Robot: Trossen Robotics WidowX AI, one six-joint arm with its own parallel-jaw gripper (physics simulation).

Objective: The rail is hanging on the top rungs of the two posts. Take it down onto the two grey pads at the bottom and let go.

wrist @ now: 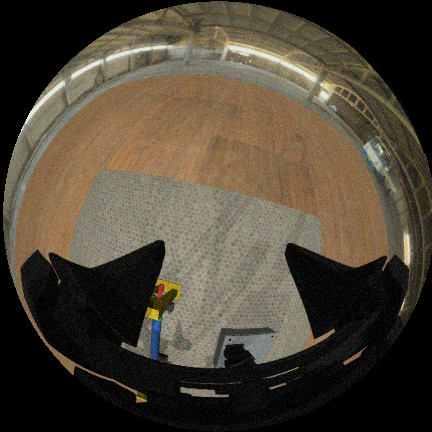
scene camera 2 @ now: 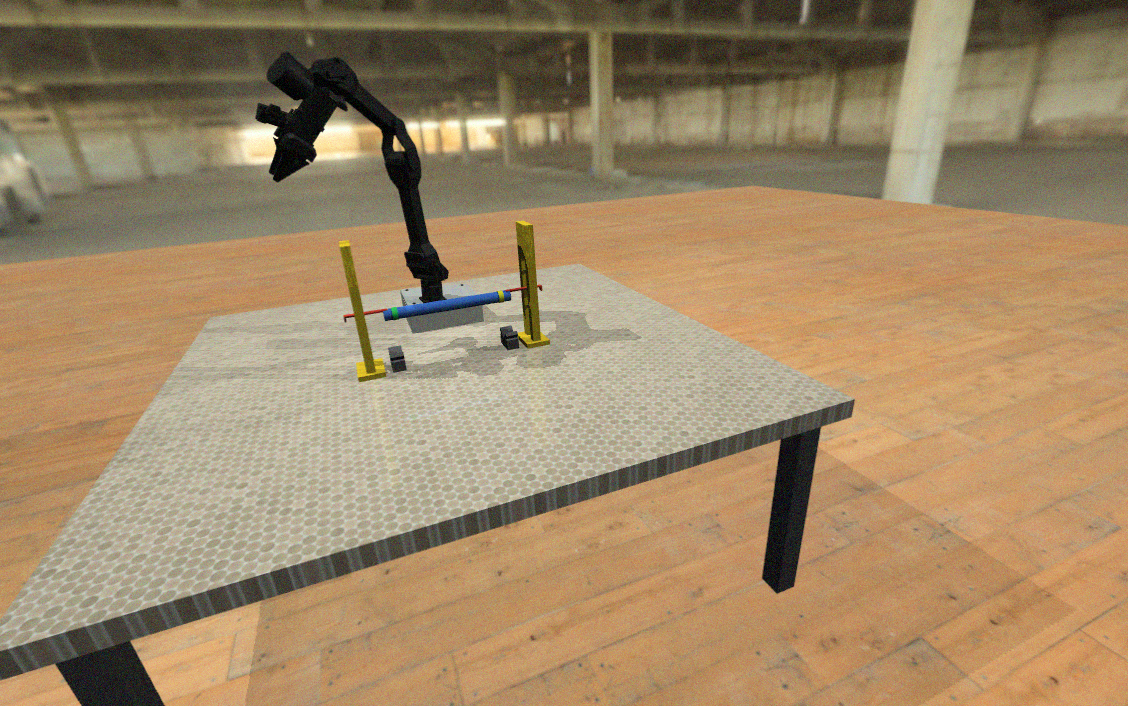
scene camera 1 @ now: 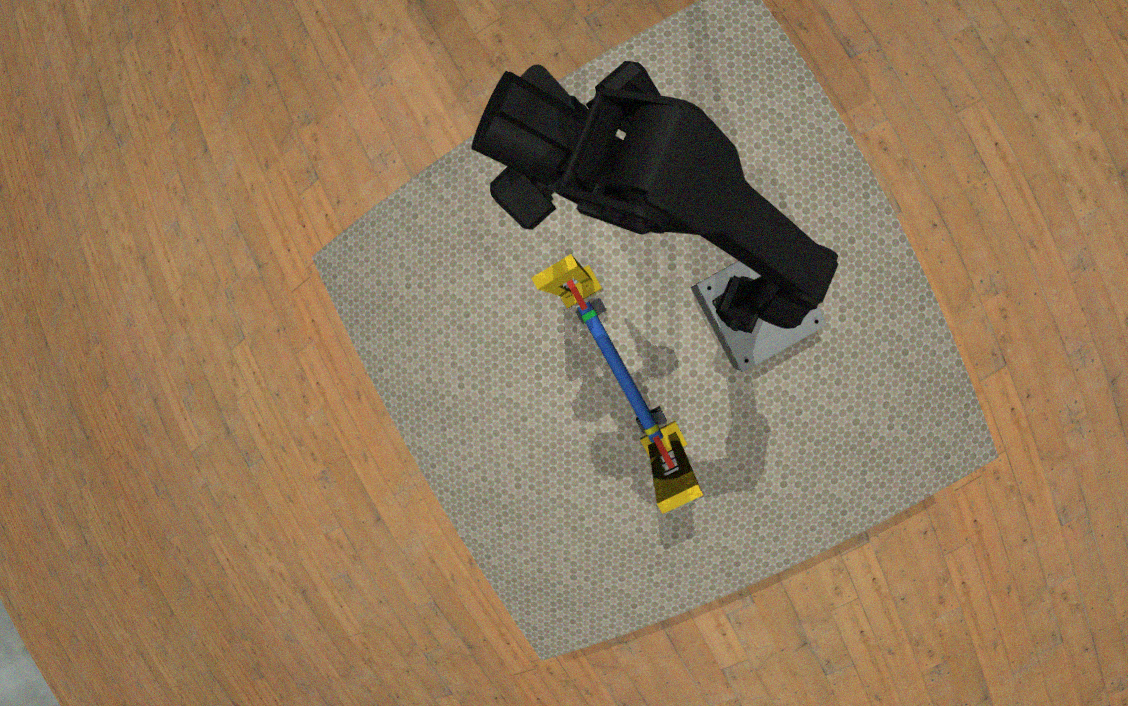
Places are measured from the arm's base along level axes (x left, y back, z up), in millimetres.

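Pixels of known places: gripper, fingertip midpoint: [wrist: 227, 249] [scene camera 2: 273, 177]; arm's base, link origin: [wrist: 233, 349] [scene camera 2: 432, 299] [scene camera 1: 733, 305].
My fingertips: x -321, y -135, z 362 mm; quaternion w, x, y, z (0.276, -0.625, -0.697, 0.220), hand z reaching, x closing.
Note:
Ahead of a thing's pixels: the offset from my fingertips to its top centre. Level surfaces: height alone.
The blue rail {dz -291, dx +304, dy -124 mm} [scene camera 1: 617, 366] [scene camera 2: 449, 305] [wrist: 155, 337], with thin red ends, hangs level between two yellow posts. Its green-banded end is at one post {dz -136, dx +104, dy -108 mm} [scene camera 1: 550, 279] [scene camera 2: 352, 287] [wrist: 154, 313], its yellow-banded end at the other post {dz -136, dx +503, dy -140 mm} [scene camera 1: 680, 498] [scene camera 2: 533, 291]. The red ends pass the posts roughly halfway up in scene camera 2; the rungs are too small to tell apart. A dark grey pad {dz -392, dx +166, dy -113 mm} [scene camera 1: 597, 306] [scene camera 2: 397, 358] and a second pad {dz -392, dx +441, dy -135 mm} [scene camera 1: 658, 414] [scene camera 2: 509, 337] sit below the rail, inside the posts. My gripper [wrist: 227, 249] is open and empty, high above and away from the rail.
The arm's grey base plate [scene camera 1: 769, 343] [scene camera 2: 445, 318] [wrist: 260, 345] is on the table {dz -436 mm} [scene camera 1: 449, 333] [scene camera 2: 465, 432] [wrist: 150, 215], behind the rail in scene camera 2. The black arm [scene camera 1: 698, 166] [scene camera 2: 413, 208] rises from it. The yellow posts stand upright at both rail ends.

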